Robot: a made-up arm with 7 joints.
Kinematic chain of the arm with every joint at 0, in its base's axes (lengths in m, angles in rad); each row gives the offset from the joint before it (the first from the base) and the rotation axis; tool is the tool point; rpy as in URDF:
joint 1: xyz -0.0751 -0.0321 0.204 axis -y
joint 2: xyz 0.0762 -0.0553 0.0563 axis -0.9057 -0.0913 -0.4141
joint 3: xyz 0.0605 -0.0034 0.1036 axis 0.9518 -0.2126 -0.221
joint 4: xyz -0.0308 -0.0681 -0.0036 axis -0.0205 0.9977 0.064
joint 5: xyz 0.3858 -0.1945 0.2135 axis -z
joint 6: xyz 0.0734 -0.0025 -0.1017 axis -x
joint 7: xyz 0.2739 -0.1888 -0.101 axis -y
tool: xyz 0.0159 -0.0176 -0.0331 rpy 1.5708 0 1.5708
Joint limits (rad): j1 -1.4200..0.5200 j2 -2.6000..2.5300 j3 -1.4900..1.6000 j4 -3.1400..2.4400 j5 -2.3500..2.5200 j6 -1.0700..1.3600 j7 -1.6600..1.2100
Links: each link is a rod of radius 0.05 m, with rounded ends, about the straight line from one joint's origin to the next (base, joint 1, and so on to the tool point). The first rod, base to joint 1, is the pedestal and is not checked.
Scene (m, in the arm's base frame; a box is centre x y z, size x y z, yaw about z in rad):
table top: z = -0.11
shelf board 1: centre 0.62 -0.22 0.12 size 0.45 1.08 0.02 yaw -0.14
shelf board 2: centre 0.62 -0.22 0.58 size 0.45 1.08 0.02 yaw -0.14
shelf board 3: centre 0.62 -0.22 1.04 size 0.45 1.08 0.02 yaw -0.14
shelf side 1: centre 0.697 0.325 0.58 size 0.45 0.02 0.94 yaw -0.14
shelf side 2: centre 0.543 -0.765 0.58 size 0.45 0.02 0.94 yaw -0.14
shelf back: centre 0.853 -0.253 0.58 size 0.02 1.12 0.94 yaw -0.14
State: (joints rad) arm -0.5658 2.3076 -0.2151 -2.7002 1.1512 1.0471 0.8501
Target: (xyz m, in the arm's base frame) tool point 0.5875 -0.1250 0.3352
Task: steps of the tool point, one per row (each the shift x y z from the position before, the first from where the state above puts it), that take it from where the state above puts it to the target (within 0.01 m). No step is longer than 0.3 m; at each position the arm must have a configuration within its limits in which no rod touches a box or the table.
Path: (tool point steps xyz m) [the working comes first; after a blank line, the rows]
Joints at the target: -1.4200 1.1142 -0.7821 -3.1400 1.9035 0.7734 0.7900
Straight joint move there: touches shelf board 2.

1: 0.2085 -0.1149 0.1197
2: 0.2021 -0.1465 0.0080
3: 0.1491 -0.1498 -0.0891
4: 0.0658 -0.1263 -0.1478
5: -0.0219 -0.0825 -0.1570
6: 0.1088 -0.0097 0.0133
7: 0.1048 -0.0132 -0.0010
8: 0.0970 -0.0209 -0.0123

